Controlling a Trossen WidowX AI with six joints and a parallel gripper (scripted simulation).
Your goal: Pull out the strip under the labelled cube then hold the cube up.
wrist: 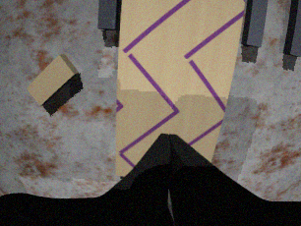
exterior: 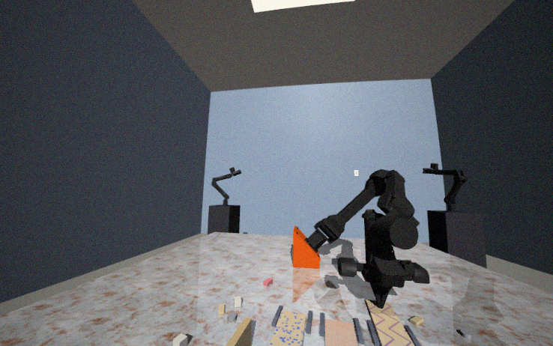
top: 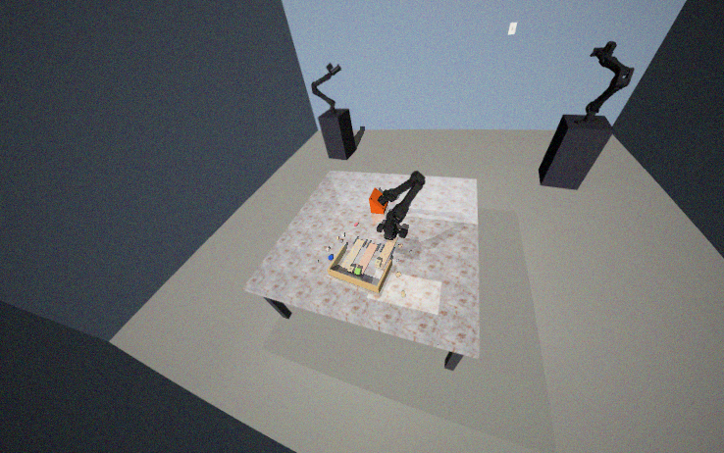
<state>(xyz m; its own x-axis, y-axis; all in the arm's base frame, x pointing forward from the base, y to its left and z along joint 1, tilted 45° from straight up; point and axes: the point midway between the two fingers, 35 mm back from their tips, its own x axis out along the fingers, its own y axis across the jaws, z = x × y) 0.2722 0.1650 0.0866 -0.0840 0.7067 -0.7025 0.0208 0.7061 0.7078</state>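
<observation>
Now: the zigzag strip 100 mm ahead of my gripper tip. Round my gripper tip: pink block (290 mm to the right, 50 mm behind); then blue disc (320 mm to the right, 260 mm ahead); then plain strip (190 mm ahead, 100 mm to the right).
</observation>
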